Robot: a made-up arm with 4 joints.
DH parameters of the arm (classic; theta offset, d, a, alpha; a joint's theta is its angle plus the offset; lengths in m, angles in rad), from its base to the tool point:
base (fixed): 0 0 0 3.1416
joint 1: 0 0.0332 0.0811 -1.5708
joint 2: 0 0.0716 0.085 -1.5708
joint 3: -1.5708 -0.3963 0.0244 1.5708
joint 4: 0 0.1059 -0.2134 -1.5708
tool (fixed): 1.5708 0.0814 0 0
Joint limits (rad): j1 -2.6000..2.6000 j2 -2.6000..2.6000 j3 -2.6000..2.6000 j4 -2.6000..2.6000
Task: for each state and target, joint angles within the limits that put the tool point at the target. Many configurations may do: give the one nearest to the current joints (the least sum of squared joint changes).
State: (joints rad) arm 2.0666 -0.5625 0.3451 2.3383
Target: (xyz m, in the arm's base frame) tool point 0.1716 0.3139 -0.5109
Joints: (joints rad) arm 2.5657 -0.7019 0.3211 2.1286
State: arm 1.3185 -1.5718 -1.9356 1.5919
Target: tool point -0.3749 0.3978 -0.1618
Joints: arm 0.8360 -1.6585 -2.1905 1.6269
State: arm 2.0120 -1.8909 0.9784 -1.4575
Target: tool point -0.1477 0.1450 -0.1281
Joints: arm 1.9310 -1.5182 1.1281 -1.3250
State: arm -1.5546 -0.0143 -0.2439 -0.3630
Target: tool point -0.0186 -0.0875 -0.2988
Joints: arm -1.8782 -0.2450 0.4558 -0.0893
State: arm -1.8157 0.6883 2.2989 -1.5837
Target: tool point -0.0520 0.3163 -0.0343
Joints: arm -2.3205 1.1586 1.5684 -1.0494
